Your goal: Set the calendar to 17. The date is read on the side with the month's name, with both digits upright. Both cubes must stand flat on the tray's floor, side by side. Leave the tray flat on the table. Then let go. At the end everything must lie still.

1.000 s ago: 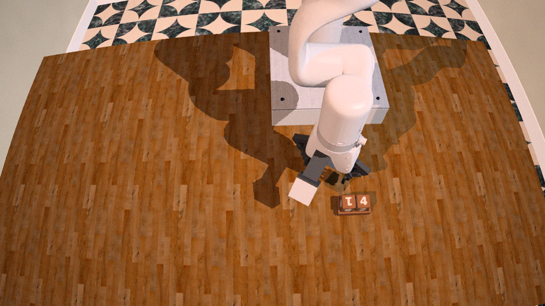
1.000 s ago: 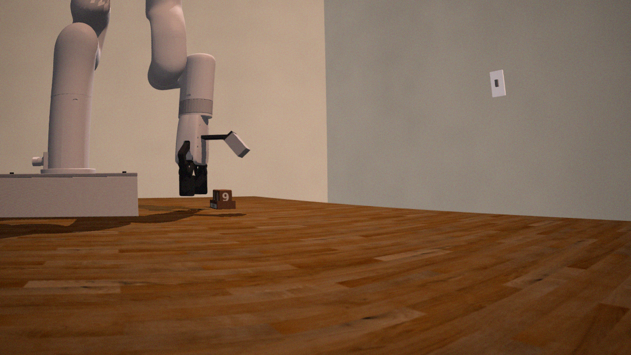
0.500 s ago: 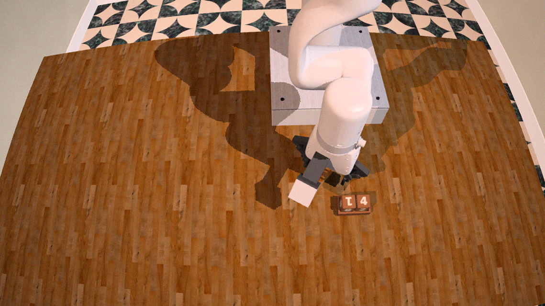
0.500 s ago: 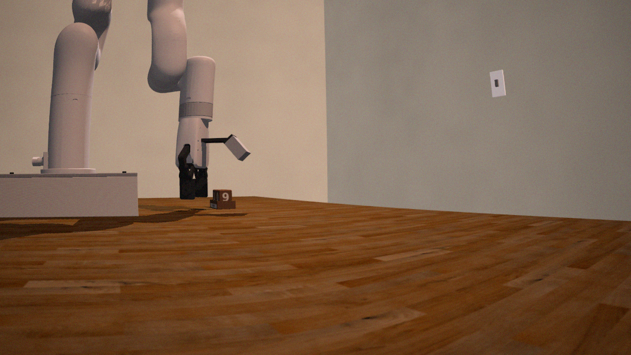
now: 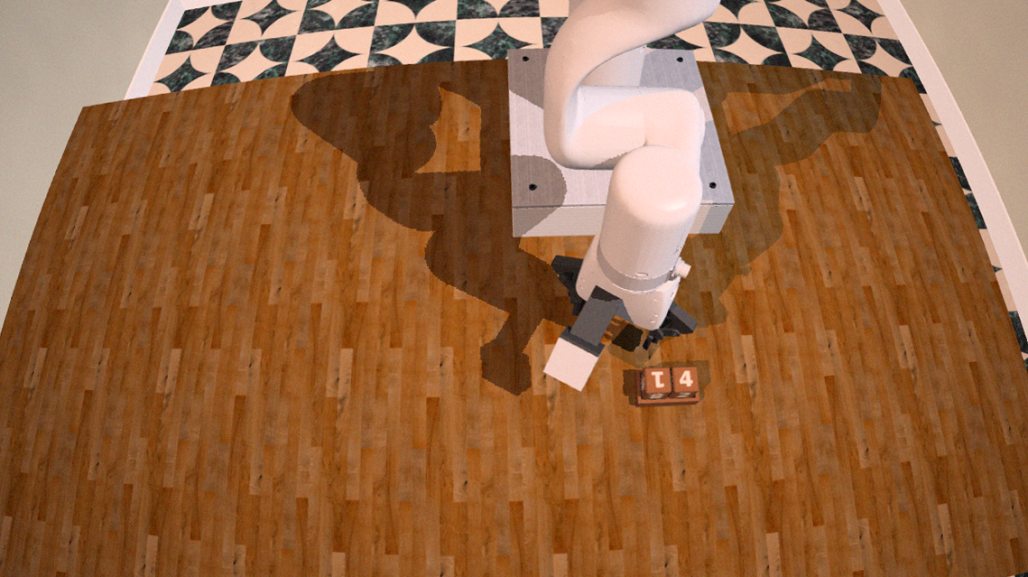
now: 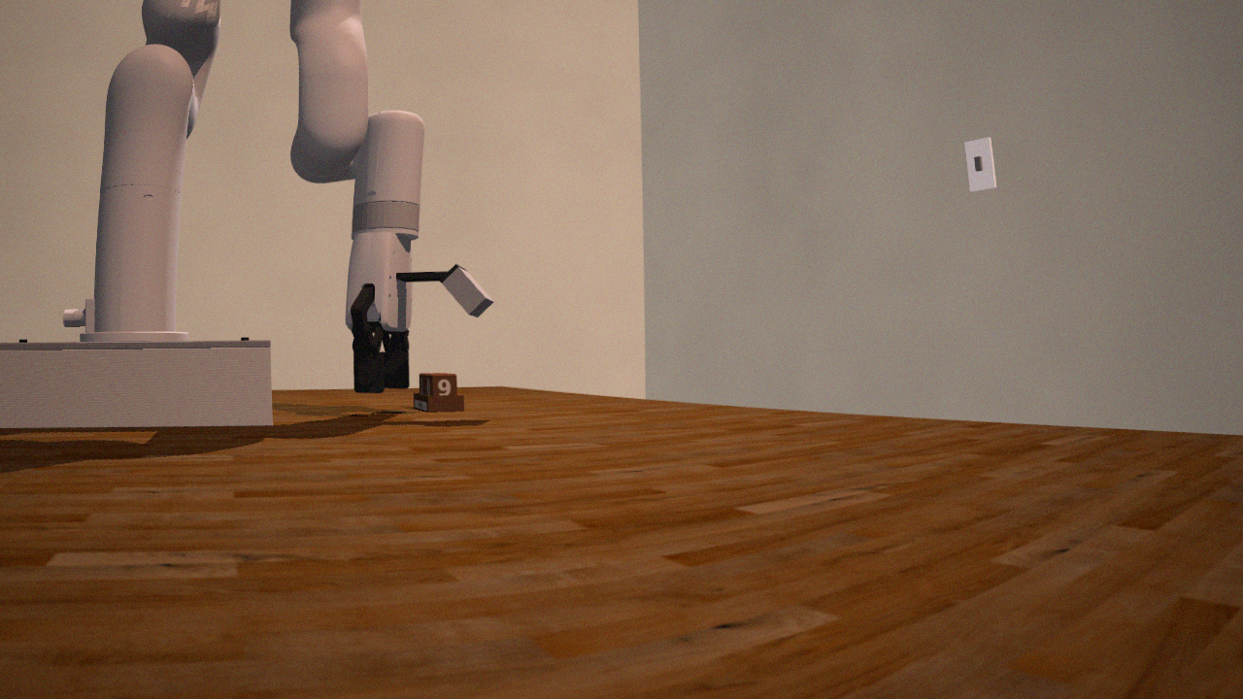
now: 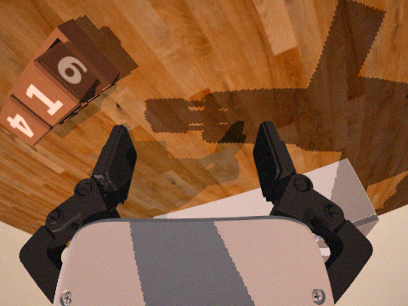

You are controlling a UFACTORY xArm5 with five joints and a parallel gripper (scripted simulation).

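My hand is 7 cm to the right of the brown tray, 6 cm short of it and 2 cm above it.
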